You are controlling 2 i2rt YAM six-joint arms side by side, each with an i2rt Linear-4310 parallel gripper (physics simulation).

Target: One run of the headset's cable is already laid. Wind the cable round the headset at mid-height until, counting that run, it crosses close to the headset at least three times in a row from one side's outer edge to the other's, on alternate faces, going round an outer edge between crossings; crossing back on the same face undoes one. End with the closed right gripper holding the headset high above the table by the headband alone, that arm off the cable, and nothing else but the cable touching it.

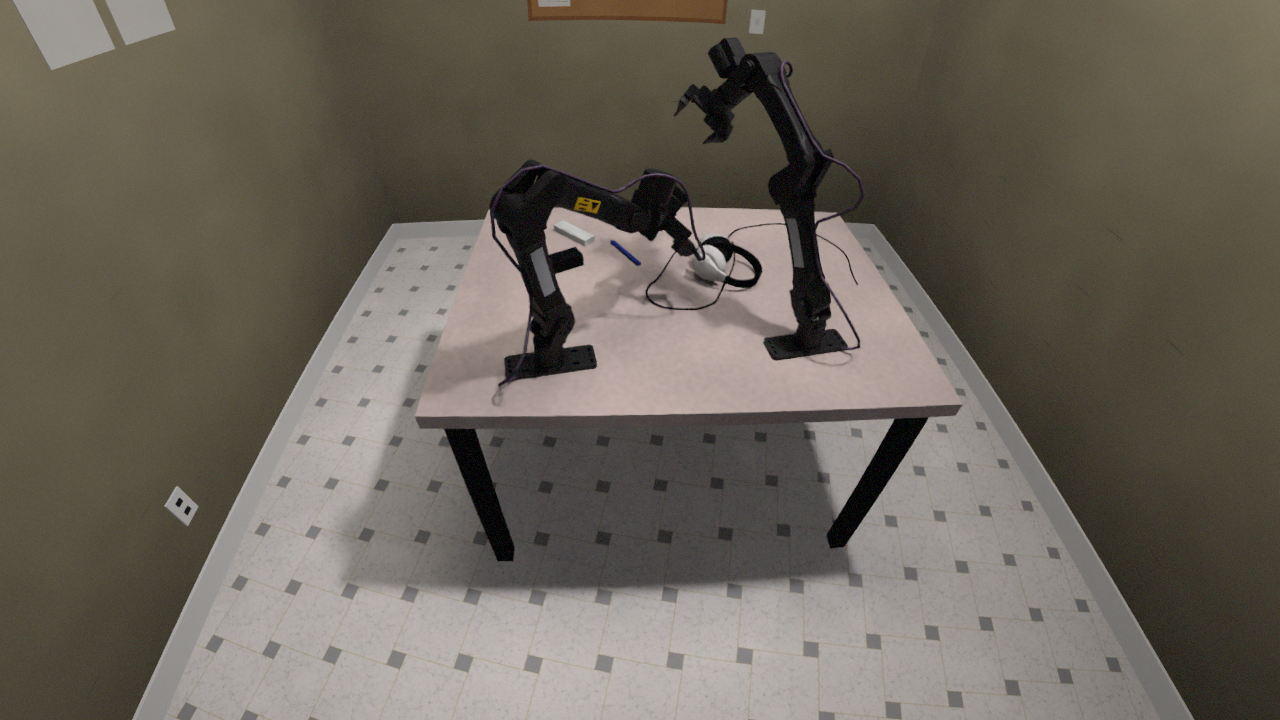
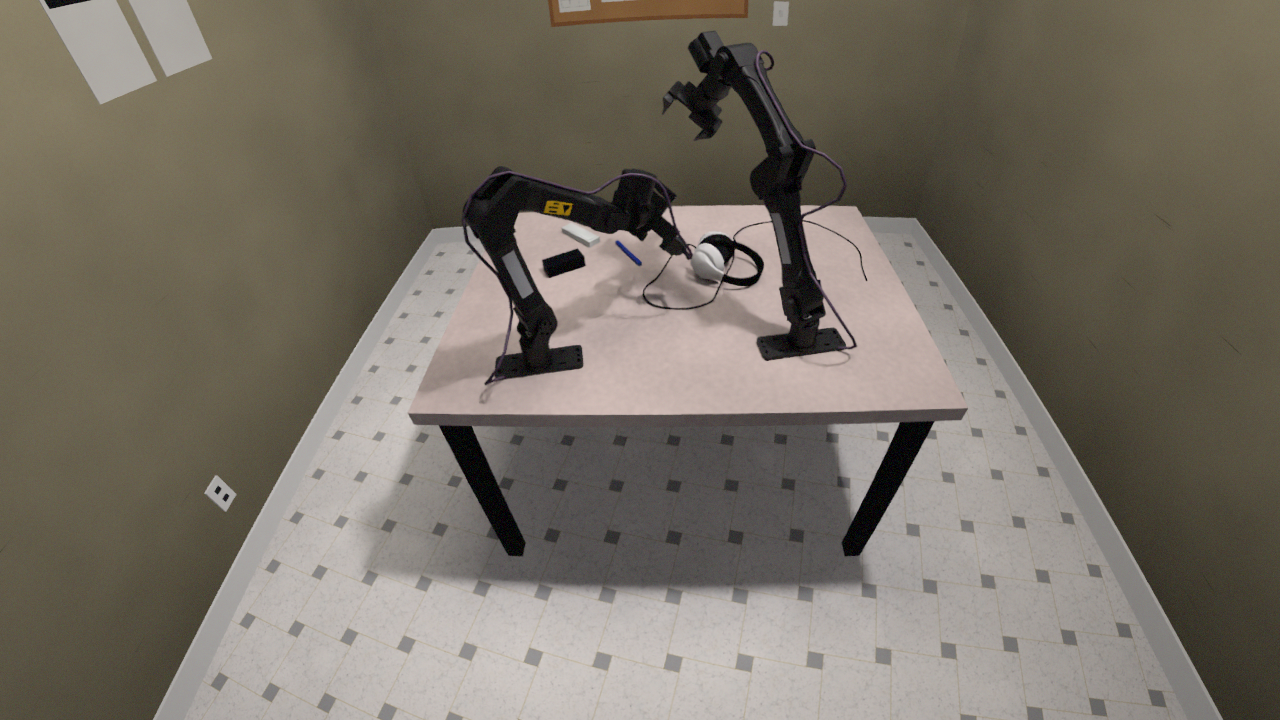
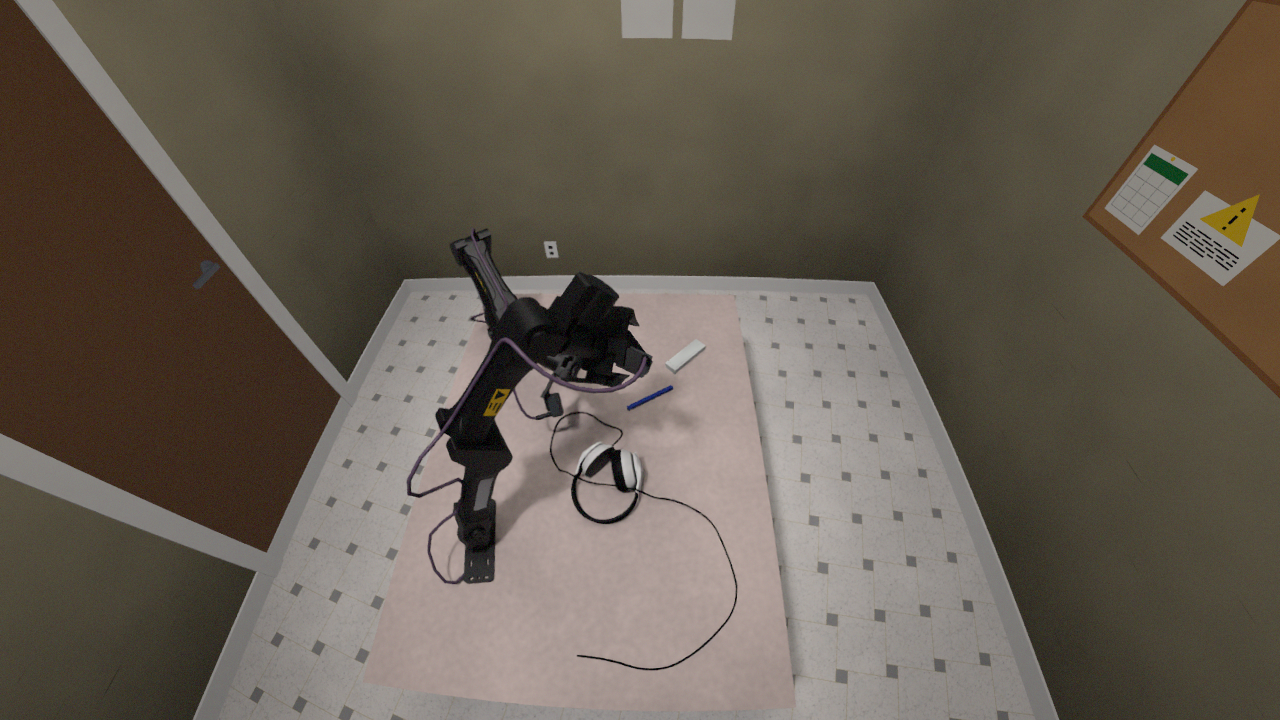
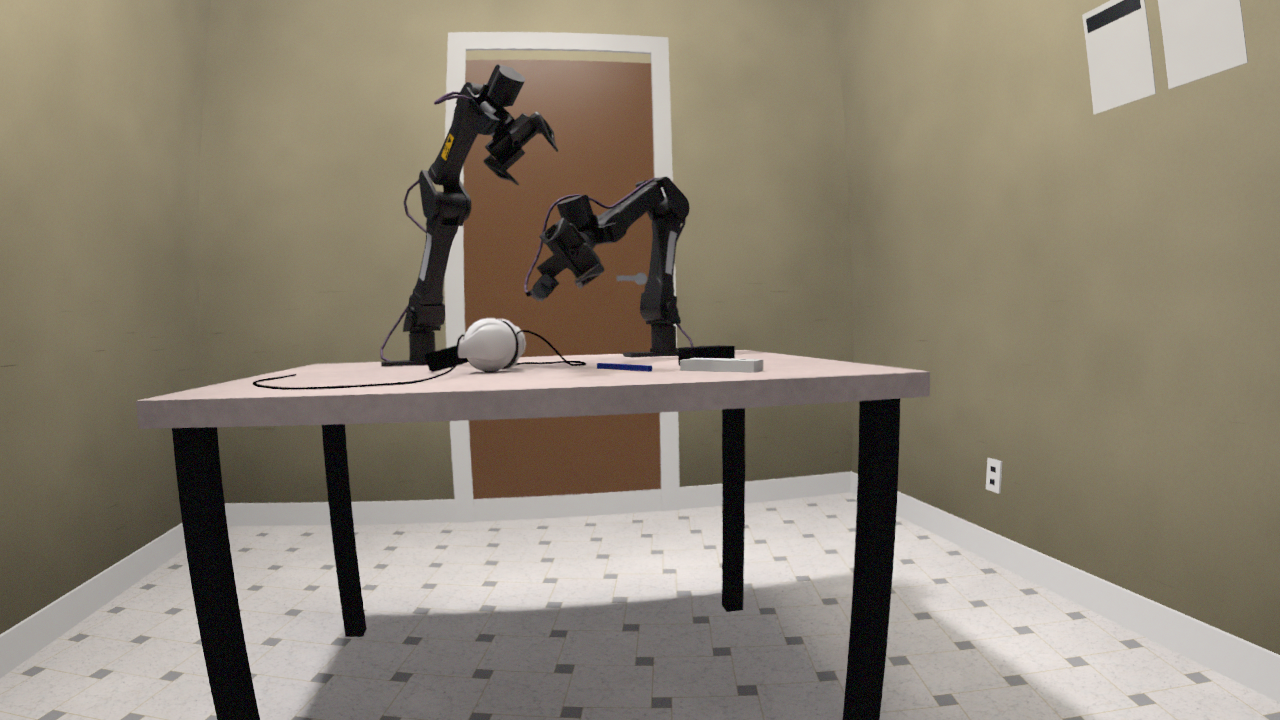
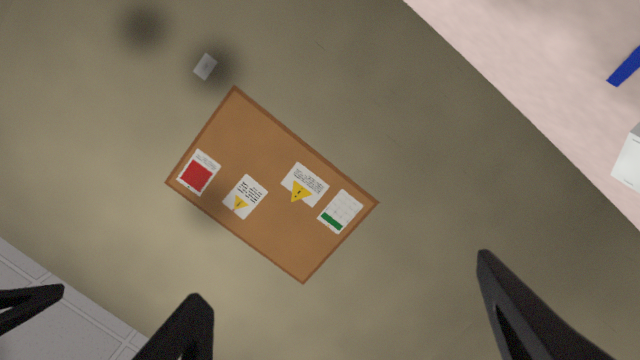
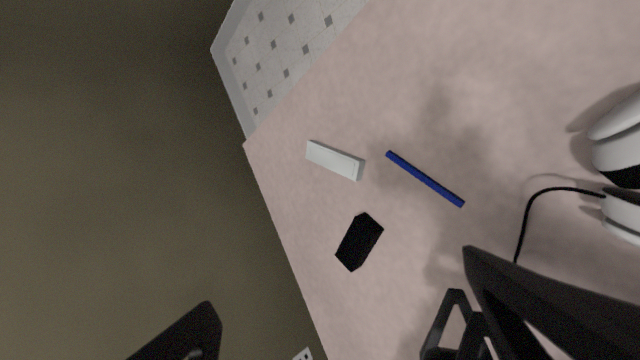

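Pixels of known places: left gripper, fingertip midpoint: [image 2: 658, 206] [image 4: 564, 261] [image 5: 331, 283] [image 6: 466, 298]; right gripper, fingertip midpoint: [image 1: 689, 129] [image 2: 679, 126] [image 4: 536, 166] [image 5: 100, 344] [image 6: 333, 286]; left arm's base at its link origin: [image 1: 550, 363] [image 2: 539, 363] [image 4: 664, 355]; right arm's base at its link origin: [image 1: 805, 345] [image 2: 800, 345] [image 3: 481, 540] [image 4: 423, 364].
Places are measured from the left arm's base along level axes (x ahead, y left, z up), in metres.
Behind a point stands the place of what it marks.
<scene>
The headset [image 1: 708, 265] {x 0.211, y -0.433, z 0.068 m} [image 2: 707, 262] {x 0.208, y -0.438, z 0.073 m} [image 3: 630, 469] {x 0.317, y -0.506, z 0.091 m} [image 4: 490, 345] {x 0.347, y -0.490, z 0.051 m} [image 6: 620, 155] {x 0.312, y -0.459, z 0.090 m} has white ear cups and a black headband [image 1: 759, 268] {x 0.226, y -0.591, z 0.031 m} [image 3: 605, 521] {x 0.242, y -0.601, z 0.035 m}, and rests on the table. Its thin black cable [image 1: 684, 308] {x 0.126, y -0.347, z 0.004 m} [image 2: 677, 308] {x 0.126, y -0.343, z 0.003 m} [image 3: 734, 573] {x 0.510, y -0.764, z 0.004 m} [image 4: 340, 386] {x 0.509, y -0.751, z 0.003 m} [image 6: 525, 220] {x 0.289, y -0.343, z 0.025 m} loops out from the cups, crosses the headset where cups and headband meet, then curves away to a loose end. One crossing shows; the underside is hidden. My left gripper [image 4: 562, 288] [image 5: 331, 283] {x 0.278, y -0.329, z 0.209 m} is open and empty above the table near the cups. My right gripper [image 1: 691, 127] {x 0.344, y -0.398, z 0.383 m} [image 2: 681, 124] {x 0.344, y -0.398, z 0.383 m} [image 4: 536, 165] {x 0.344, y -0.398, z 0.383 m} [image 6: 333, 286] {x 0.344, y -0.398, z 0.383 m} is open and empty, high above.
A blue stick [image 1: 624, 252] {x 0.407, y -0.255, z 0.008 m} [image 2: 628, 253] {x 0.403, y -0.258, z 0.008 m} [image 3: 649, 397] {x 0.408, y -0.259, z 0.010 m} [image 6: 425, 179] {x 0.404, y -0.262, z 0.010 m}, a white box [image 1: 573, 232] {x 0.530, y -0.126, z 0.020 m} [image 3: 685, 355] {x 0.542, y -0.134, z 0.020 m} [image 6: 334, 160] {x 0.536, y -0.137, z 0.020 m} and a black block [image 2: 563, 262] {x 0.358, y -0.073, z 0.034 m} [image 6: 359, 242] {x 0.380, y -0.092, z 0.035 m} lie on the table [image 1: 680, 376] {x -0.097, y -0.270, z 0.000 m} on the cup side of the headset. Both arms stand on base plates near one long edge.
</scene>
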